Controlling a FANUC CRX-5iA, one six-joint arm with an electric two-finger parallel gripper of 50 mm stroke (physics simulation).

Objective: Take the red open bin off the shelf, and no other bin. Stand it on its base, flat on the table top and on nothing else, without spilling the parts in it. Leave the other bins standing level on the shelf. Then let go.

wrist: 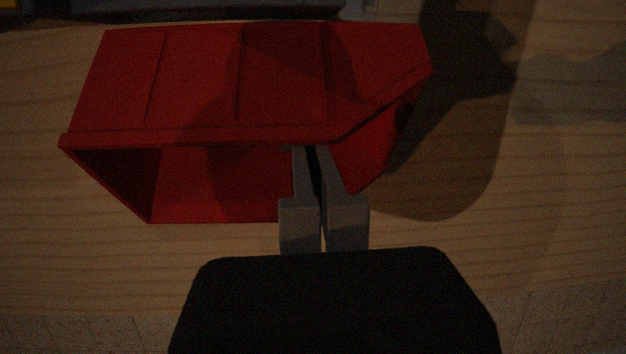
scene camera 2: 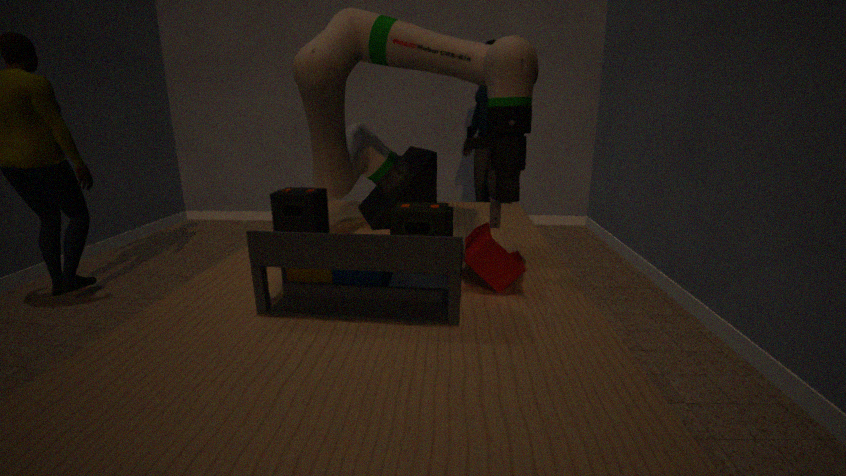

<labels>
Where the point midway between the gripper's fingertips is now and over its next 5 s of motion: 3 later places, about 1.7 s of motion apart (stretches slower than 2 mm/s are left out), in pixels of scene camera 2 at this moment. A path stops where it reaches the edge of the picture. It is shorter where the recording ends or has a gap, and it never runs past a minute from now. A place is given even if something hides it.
The gripper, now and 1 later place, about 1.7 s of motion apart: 494, 227; 470, 172
</labels>
